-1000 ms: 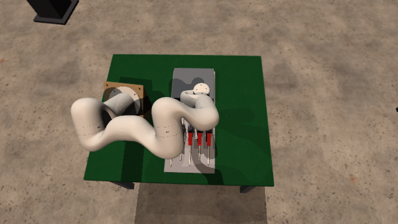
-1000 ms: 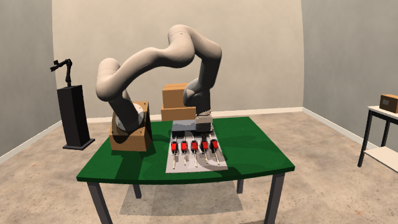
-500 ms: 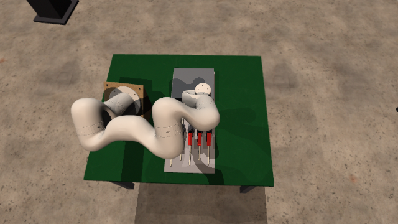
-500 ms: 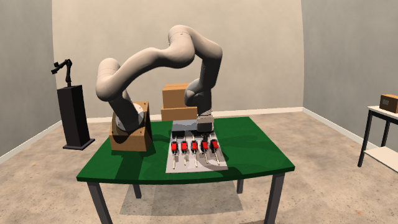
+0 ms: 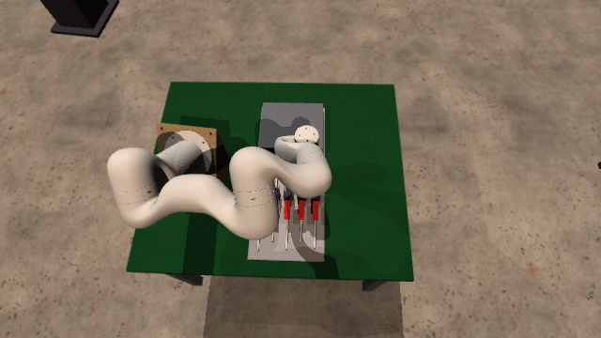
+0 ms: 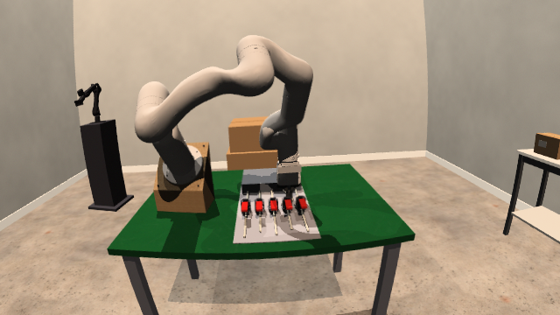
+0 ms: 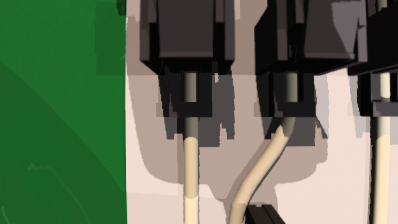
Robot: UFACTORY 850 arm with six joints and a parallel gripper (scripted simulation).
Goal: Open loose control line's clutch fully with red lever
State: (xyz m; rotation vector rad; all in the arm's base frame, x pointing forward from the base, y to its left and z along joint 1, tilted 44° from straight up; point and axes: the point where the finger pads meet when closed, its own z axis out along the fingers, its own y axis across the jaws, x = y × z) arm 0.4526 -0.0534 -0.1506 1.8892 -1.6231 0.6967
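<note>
Right now the pale plate is 260 mm to the right of my hand, 40 mm behind it and 20 mm below it.
</note>
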